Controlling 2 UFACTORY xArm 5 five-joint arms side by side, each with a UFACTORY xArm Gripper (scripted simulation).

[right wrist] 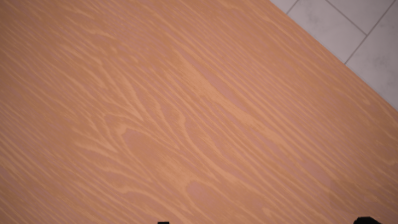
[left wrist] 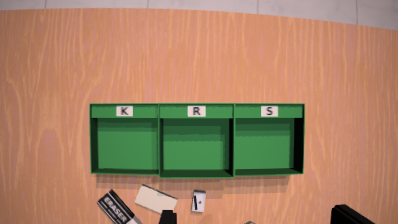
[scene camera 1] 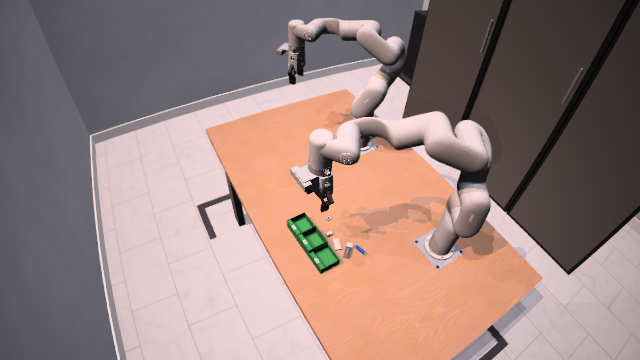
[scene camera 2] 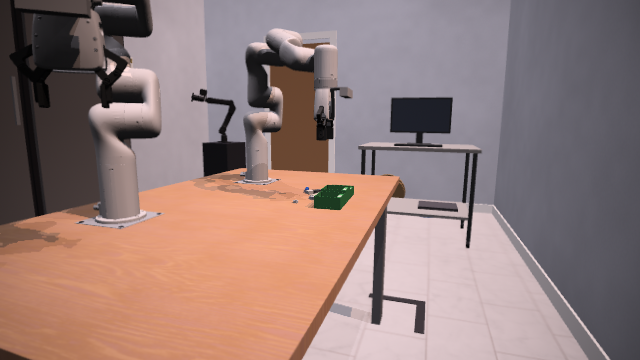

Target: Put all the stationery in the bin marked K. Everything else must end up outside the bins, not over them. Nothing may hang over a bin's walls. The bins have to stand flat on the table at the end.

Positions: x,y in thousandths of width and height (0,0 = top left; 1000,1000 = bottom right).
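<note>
Scene camera 1 shows a three joined green bins (scene camera 1: 471,626). In scene camera 2 are my left gripper (scene camera 2: 509,388), my right gripper (scene camera 2: 120,301) and the three joined green bins (scene camera 2: 521,549). The left wrist view shows a cream block (left wrist: 376,882) and the three joined green bins (left wrist: 494,627). In the right wrist view the cream block is out of frame. The three joined green bins is out of frame in the right wrist view.
</note>
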